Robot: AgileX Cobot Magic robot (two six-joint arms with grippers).
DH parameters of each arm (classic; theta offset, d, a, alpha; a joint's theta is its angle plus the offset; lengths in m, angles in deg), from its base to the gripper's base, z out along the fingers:
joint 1: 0 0.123 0 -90
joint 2: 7.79 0 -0.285 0
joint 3: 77.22 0 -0.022 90
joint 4: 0 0.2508 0 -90
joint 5: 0 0 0.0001 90
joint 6: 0 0.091 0 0
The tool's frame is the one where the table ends.
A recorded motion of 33 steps. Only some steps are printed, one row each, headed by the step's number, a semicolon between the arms.
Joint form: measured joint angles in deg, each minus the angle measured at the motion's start. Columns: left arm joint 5, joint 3, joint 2, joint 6, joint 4, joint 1; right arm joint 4, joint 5, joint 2, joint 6, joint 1, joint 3.
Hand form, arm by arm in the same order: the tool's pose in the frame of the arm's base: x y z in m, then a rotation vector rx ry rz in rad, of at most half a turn. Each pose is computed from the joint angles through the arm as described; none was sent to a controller.
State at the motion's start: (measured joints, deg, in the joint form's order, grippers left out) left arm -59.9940 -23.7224 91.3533 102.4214 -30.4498 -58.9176; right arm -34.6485 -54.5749 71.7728 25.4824 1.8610 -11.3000
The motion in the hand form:
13: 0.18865 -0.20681 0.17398 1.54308 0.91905 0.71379; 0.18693 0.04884 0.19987 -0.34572 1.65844 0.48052
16: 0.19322 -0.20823 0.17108 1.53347 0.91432 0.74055; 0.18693 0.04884 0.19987 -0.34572 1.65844 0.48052
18: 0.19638 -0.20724 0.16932 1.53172 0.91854 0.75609; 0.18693 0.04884 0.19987 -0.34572 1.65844 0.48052
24: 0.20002 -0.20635 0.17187 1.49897 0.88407 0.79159; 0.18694 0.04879 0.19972 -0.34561 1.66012 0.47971
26: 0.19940 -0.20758 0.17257 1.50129 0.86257 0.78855; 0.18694 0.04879 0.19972 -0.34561 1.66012 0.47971
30: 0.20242 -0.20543 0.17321 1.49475 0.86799 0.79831; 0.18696 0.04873 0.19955 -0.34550 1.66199 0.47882
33: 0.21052 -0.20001 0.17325 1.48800 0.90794 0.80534; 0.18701 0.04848 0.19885 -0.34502 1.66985 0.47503
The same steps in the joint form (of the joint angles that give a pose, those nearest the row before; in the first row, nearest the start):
13: 4.52 -3.23 3.02 -1.84 1.29 3.80; -0.59 0.00 0.00 0.21 0.00 0.00
16: 2.75 -3.86 4.65 -1.46 1.29 4.24; -0.59 0.00 0.00 0.21 0.00 0.00
18: 2.20 -4.07 5.33 -1.23 1.29 4.83; -0.59 0.00 0.00 0.21 0.00 0.00
24: -0.83 -4.21 5.93 -0.84 2.59 5.61; -0.59 0.10 0.00 0.21 0.00 0.00
26: -1.09 -4.20 5.93 -0.84 3.66 5.61; -0.59 0.10 0.00 0.21 0.00 0.00
30: -1.19 -4.32 5.94 -0.84 3.92 6.41; -0.59 0.21 0.00 0.21 0.00 0.00
33: 0.05 -4.84 5.93 -1.47 4.04 8.46; -0.59 0.69 0.00 0.21 0.00 0.00

